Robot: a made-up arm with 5 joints. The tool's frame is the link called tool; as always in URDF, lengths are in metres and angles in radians. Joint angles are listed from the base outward. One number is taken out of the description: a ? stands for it. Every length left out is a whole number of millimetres.
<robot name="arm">
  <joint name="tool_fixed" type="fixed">
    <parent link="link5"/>
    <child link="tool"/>
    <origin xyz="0 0.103 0.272" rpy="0 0 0"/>
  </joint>
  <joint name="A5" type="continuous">
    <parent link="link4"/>
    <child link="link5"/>
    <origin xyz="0.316 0 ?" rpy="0 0 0"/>
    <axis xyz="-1 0 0"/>
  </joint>
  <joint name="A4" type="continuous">
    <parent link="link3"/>
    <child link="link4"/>
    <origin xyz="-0.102 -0.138 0" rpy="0 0 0"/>
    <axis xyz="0 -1 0"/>
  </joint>
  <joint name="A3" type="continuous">
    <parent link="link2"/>
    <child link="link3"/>
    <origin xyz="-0.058 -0.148 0" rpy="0 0 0"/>
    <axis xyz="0 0 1"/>
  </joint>
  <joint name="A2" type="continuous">
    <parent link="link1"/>
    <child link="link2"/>
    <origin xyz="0 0.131 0.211" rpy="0 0 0"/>
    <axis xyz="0 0 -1"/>
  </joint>
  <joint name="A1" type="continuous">
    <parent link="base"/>
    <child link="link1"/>
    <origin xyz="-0.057 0 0.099" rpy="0 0 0"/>
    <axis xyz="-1 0 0"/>
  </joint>
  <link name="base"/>
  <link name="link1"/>
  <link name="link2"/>
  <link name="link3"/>
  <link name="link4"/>
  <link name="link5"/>
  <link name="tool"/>
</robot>
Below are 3 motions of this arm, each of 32 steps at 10 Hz.
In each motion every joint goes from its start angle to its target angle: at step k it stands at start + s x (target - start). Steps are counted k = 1, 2, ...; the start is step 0. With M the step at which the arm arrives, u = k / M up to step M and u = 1 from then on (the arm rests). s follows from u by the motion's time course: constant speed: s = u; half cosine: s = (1 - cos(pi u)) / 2; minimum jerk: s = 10 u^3 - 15 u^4 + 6 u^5.
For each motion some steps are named. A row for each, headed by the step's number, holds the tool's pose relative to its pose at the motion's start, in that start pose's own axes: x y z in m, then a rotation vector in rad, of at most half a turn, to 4 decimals.
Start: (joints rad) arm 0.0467 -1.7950 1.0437 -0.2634 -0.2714
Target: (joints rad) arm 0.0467 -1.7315 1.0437 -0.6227 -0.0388
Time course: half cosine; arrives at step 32
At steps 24, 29, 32:
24: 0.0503 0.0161 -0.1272 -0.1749 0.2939 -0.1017
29: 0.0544 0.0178 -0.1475 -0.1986 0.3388 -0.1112
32: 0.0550 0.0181 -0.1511 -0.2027 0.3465 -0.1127

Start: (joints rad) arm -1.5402 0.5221 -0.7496 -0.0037 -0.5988
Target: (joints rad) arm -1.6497 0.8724 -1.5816 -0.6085 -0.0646
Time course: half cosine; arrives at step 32
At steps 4, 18, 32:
4: -0.0041 -0.0083 -0.0028 -0.0185 -0.0025 -0.0524
18: -0.0882 -0.1374 -0.0652 -0.1746 0.0761 -0.8096
32: -0.1855 -0.2132 -0.1378 -0.1239 0.2292 -1.2986

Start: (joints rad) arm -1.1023 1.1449 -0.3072 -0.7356 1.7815
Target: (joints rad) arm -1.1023 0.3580 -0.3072 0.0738 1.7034
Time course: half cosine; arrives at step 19
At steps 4, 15, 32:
4: 0.0194 -0.0323 -0.0041 -0.0448 -0.0450 -0.0966
15: 0.0306 -0.2860 0.0928 -0.1980 -0.5371 -0.7987
32: 0.0116 -0.3136 0.1137 -0.1921 -0.6210 -0.8842

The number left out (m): -0.049
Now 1 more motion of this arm.
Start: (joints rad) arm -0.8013 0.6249 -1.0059 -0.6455 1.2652
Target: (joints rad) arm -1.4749 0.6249 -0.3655 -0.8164 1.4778
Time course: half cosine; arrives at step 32
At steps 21, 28, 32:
21: -0.1248 0.1105 -0.0375 -0.3844 -0.2613 0.6951
28: -0.1765 0.1100 -0.0590 -0.4653 -0.3866 0.8987
32: -0.1851 0.1083 -0.0629 -0.4769 -0.4099 0.9320

